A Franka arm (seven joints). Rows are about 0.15 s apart.
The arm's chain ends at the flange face. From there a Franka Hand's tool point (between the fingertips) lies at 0.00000 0.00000 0.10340 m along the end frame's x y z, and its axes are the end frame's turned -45 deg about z.
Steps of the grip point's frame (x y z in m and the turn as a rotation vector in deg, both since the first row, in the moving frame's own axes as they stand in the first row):
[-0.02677, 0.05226, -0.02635, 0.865, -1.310, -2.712]
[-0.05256, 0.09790, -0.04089, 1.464, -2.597, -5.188]
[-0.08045, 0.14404, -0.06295, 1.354, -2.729, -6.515]
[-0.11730, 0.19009, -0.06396, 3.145, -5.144, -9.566]
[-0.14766, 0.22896, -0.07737, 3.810, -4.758, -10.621]
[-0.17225, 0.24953, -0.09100, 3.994, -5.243, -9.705]
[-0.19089, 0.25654, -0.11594, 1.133, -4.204, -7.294]
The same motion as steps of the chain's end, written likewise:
[0.02078, 0.05525, -0.02631, -0.315, -1.538, -2.712]
[0.03717, 0.10471, -0.04075, -0.801, -2.872, -5.188]
[0.05006, 0.15669, -0.06280, -0.972, -2.887, -6.515]
[0.06177, 0.21394, -0.06339, -1.414, -5.861, -9.566]
[0.06823, 0.26410, -0.07679, -0.670, -6.058, -10.621]
[0.06622, 0.29567, -0.09032, -0.883, -6.532, -9.705]
[0.05296, 0.31204, -0.11564, -2.172, -3.774, -7.294]

